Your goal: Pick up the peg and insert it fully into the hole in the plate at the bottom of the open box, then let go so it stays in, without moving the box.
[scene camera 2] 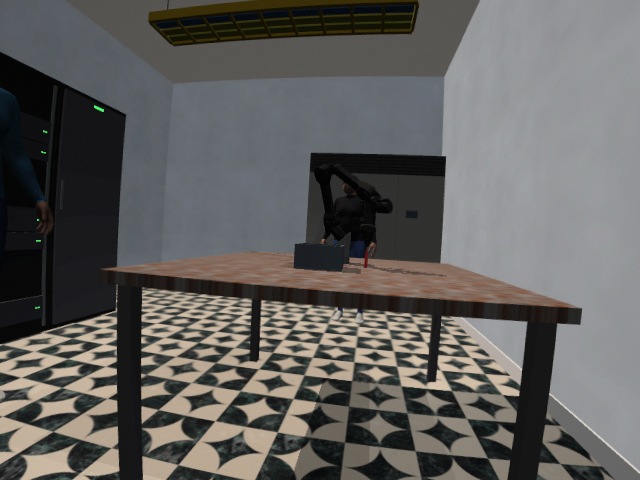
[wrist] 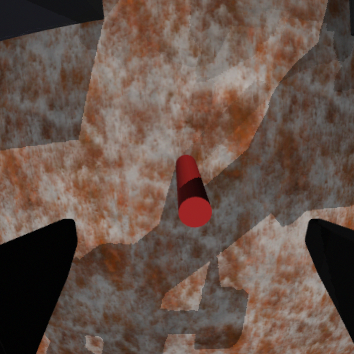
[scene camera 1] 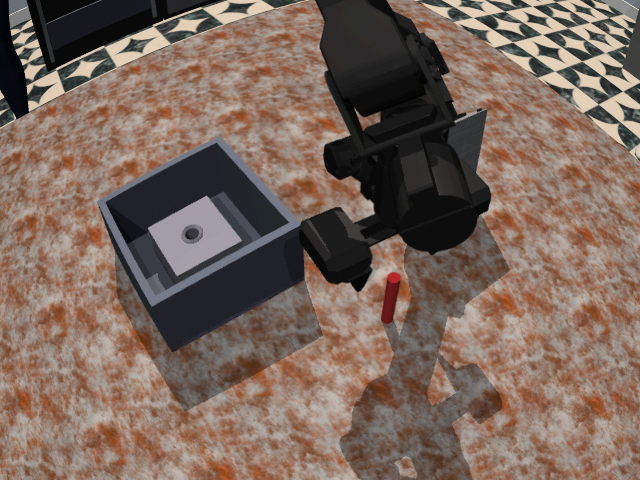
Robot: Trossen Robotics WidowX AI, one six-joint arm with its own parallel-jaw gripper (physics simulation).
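Where they show: gripper, between the fingertips: (scene camera 2: 367, 246) (wrist: 194, 231) (scene camera 1: 394, 269); arm's base, origin of its link: (scene camera 2: 342, 238).
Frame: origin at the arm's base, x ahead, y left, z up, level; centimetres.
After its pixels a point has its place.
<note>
A red peg (scene camera 1: 390, 299) {y 10.7, x 18.9, z -7.7 cm} (scene camera 2: 366, 258) {y 10.3, x 19.0, z -8.5 cm} (wrist: 195, 212) {y 10.3, x 18.3, z -4.7 cm} stands upright on the table, right of the box. The open dark grey box (scene camera 1: 237, 289) {y -1.2, x 30.4, z -7.7 cm} (scene camera 2: 318, 257) {y -11.4, x 39.7, z -7.8 cm} has a pale square plate (scene camera 1: 173, 248) {y -10.4, x 33.3, z -6.9 cm} at its bottom. The plate has a round hole (scene camera 1: 191, 234) {y -11.6, x 30.0, z -8.0 cm} near its middle, with no peg in it. In the wrist view a dark corner of the box (wrist: 40, 15) {y -0.6, x 24.7, z -9.7 cm} shows at the upper left. My gripper (wrist: 194, 231) {y 10.3, x 18.5, z -3.2 cm} is open and empty, above the table. In the wrist view the peg's top appears between the widely spaced fingertips. In scene camera 1 the far finger is hidden.
The box's raised walls surround the plate, and its near right corner is close to my left finger in scene camera 1. A grey upright panel (scene camera 1: 469, 142) {y 4.1, x -2.1, z -1.1 cm} stands behind the arm. The mottled table (scene camera 1: 289, 413) {y 12.4, x 34.8, z -12.7 cm} (scene camera 2: 248, 281) {y -29.5, x 78.1, z -12.7 cm} carries the box and peg.
</note>
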